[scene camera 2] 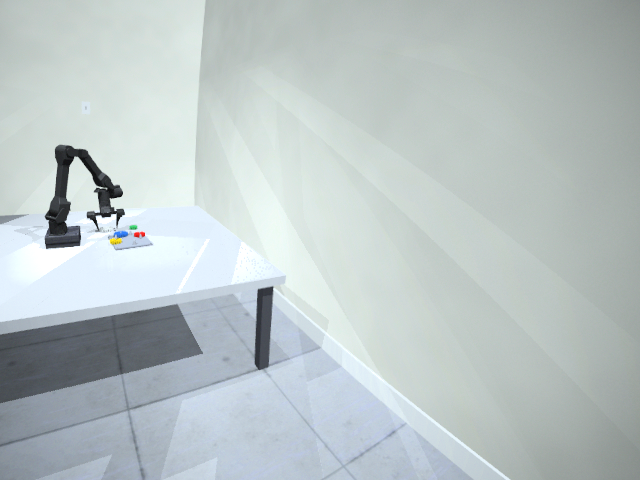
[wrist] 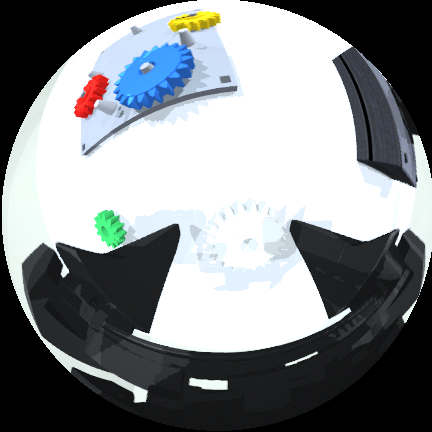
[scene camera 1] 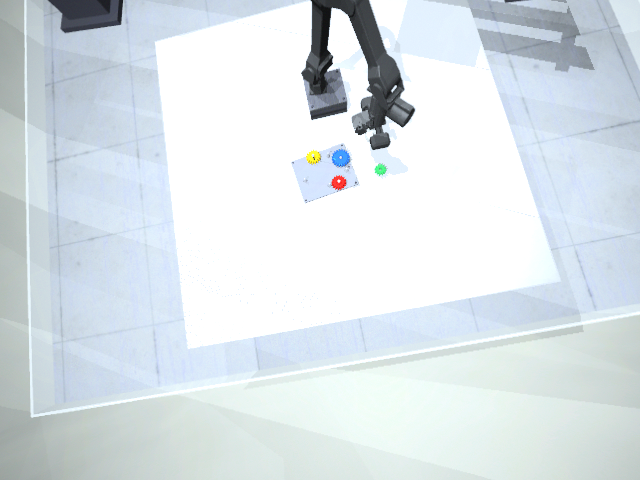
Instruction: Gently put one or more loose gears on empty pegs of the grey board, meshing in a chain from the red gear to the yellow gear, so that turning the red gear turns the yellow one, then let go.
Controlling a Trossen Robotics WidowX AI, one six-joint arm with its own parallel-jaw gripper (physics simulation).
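Places are measured from the arm's base along level axes (x back, y right, z up), in centimetres.
Pixels of known places: gripper, fingertip midpoint: [scene camera 2: 107,229] [wrist: 236,227] [scene camera 1: 371,137]; arm's base at its link origin: [scene camera 2: 58,233] [scene camera 1: 317,86].
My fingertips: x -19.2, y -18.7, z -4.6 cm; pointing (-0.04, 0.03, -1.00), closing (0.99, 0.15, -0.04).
Observation:
For each thing: its middle in the pictures, then the offset to it from my fingertips. "spot": a spot on its surface instead. Level surfaces: height alone.
- grey board at the middle of its body: [scene camera 1: 323,170] [scene camera 2: 128,238] dx -11.8, dy +18.4, dz +0.5 cm
- red gear at a spot on its surface: [wrist: 91,98] [scene camera 1: 342,176] spot: dx -14.9, dy +11.6, dz +1.1 cm
- yellow gear at the middle of its body: [scene camera 1: 313,156] [scene camera 2: 115,240] dx -6.2, dy +21.9, dz +0.7 cm
- blue gear at the middle of its body: [wrist: 151,72] [scene camera 1: 340,158] [scene camera 2: 120,234] dx -7.7, dy +11.8, dz +0.7 cm
- small green gear at the middle of its body: [wrist: 109,228] [scene camera 1: 380,170] [scene camera 2: 133,227] dx -13.0, dy -2.3, dz -0.1 cm
- white gear at the middle of its body: [wrist: 246,239] [scene camera 1: 373,134] dx +1.1, dy -1.1, dz -0.1 cm
- white table at its surface level: dz -1.0 cm
The grey board [scene camera 1: 319,179] [scene camera 2: 129,245] [wrist: 219,65] carries the red gear [scene camera 1: 338,182] [scene camera 2: 139,234] [wrist: 91,98], the yellow gear [scene camera 1: 313,157] [scene camera 2: 115,241] [wrist: 195,21] and a blue gear [scene camera 1: 340,158] [scene camera 2: 120,234] [wrist: 162,75]. The blue gear is on a peg, apart from red and yellow in scene camera 1. Empty pegs show around it. A small green gear [scene camera 1: 380,169] [scene camera 2: 133,227] [wrist: 110,229] lies on the table. A white gear [wrist: 265,232] lies between the tips of my open gripper [scene camera 1: 370,135] [scene camera 2: 108,229] [wrist: 236,227], ungripped; it is faint against the white table.
The arm's dark base [scene camera 1: 327,103] [scene camera 2: 63,237] [wrist: 380,120] stands on the white table [scene camera 1: 258,258] [scene camera 2: 206,268], behind the board in scene camera 1. The green gear lies outside the left finger in the wrist view. The board's near edge faces the gripper there.

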